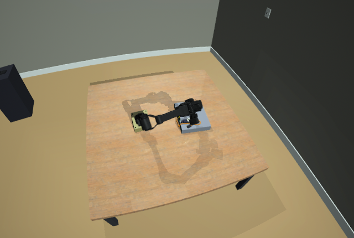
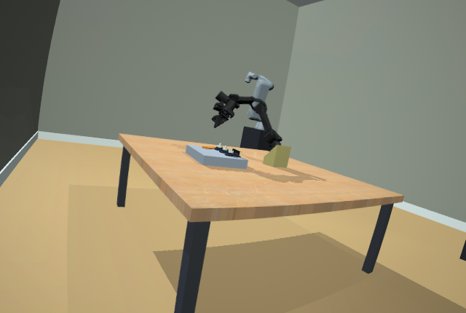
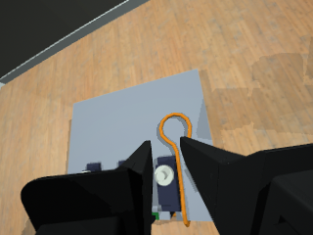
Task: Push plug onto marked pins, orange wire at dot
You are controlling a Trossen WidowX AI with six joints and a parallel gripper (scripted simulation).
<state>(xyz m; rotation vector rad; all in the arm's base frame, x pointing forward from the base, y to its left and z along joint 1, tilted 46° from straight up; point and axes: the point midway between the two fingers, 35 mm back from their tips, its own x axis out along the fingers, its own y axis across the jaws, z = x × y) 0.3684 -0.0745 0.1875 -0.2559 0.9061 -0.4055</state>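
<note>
Right now my gripper tip is 10 cm to the right of the yellow band, 10 cm above it and 8 cm past it. Round my gripper tip: grey printed holder (15 cm below, 9 cm to the left, 9 cm ahead).
</note>
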